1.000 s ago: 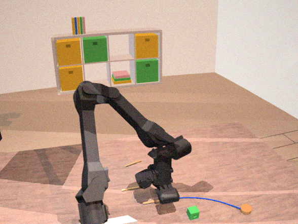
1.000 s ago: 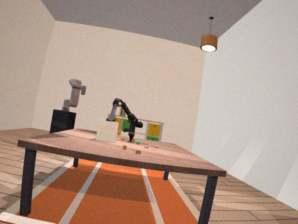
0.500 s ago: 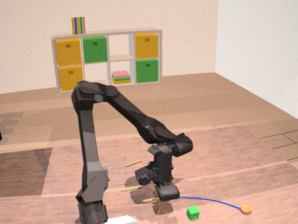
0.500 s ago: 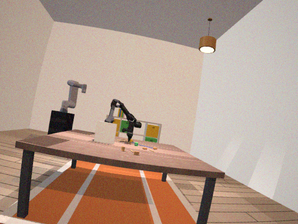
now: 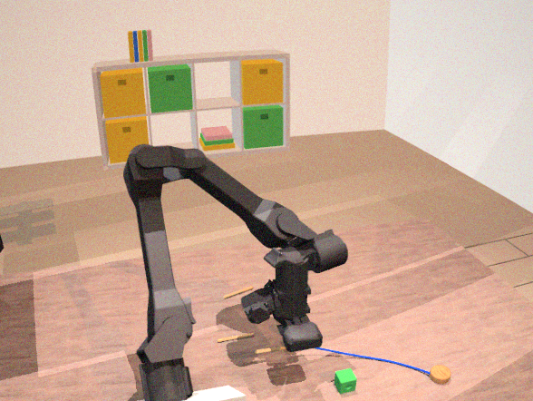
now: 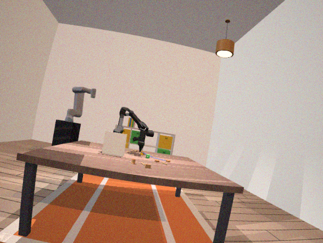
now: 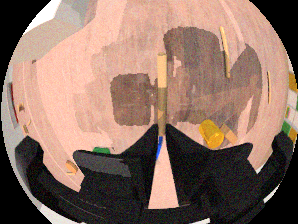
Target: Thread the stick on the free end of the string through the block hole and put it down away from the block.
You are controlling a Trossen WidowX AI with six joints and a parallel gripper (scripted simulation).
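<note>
Right now the yellow cylinder is 70 mm to the left of my gripper tip, 20 mm below it and 10 mm ahead of it. Also, from my gripper tip: green block: 90 mm to the right, 90 mm ahead, 20 mm below; orange disc: 210 mm to the right, 180 mm ahead, 30 mm below; thin wooden stick: 20 mm behind.
</note>
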